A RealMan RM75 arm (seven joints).
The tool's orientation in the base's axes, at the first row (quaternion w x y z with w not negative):
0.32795 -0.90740 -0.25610 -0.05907
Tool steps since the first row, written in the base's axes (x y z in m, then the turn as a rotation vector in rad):
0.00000 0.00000 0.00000 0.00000 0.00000 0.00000
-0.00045 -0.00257 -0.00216 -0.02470 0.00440 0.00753
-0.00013 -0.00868 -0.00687 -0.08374 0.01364 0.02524
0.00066 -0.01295 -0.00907 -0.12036 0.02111 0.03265
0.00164 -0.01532 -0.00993 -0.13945 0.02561 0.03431
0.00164 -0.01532 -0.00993 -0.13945 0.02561 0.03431
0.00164 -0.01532 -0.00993 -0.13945 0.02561 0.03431
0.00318 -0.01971 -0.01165 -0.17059 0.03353 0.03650
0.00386 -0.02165 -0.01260 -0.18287 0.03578 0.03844
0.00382 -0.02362 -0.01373 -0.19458 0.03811 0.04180
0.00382 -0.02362 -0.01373 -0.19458 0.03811 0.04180
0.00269 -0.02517 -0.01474 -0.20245 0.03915 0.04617
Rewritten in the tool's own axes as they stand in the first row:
0.00000 0.00000 0.00000 0.00000 0.00000 0.00000
-0.00208 0.00267 0.00010 -0.01734 -0.01957 -0.00160
-0.00570 0.00949 -0.00008 -0.05941 -0.06534 -0.00601
-0.00744 0.01392 -0.00108 -0.08575 -0.09285 -0.00488
-0.00785 0.01645 -0.00196 -0.09983 -0.10634 -0.00220
-0.00785 0.01645 -0.00196 -0.09983 -0.10634 -0.00220
-0.00785 0.01645 -0.00196 -0.09983 -0.10634 -0.00220
-0.00886 0.02107 -0.00346 -0.12269 -0.12843 0.00294
-0.00936 0.02321 -0.00397 -0.13179 -0.13718 0.00359
-0.01055 0.02512 -0.00432 -0.13996 -0.14650 0.00314
-0.01055 0.02512 -0.00432 -0.13996 -0.14650 0.00314
-0.01246 0.02614 -0.00444 -0.14510 -0.15361 0.00087

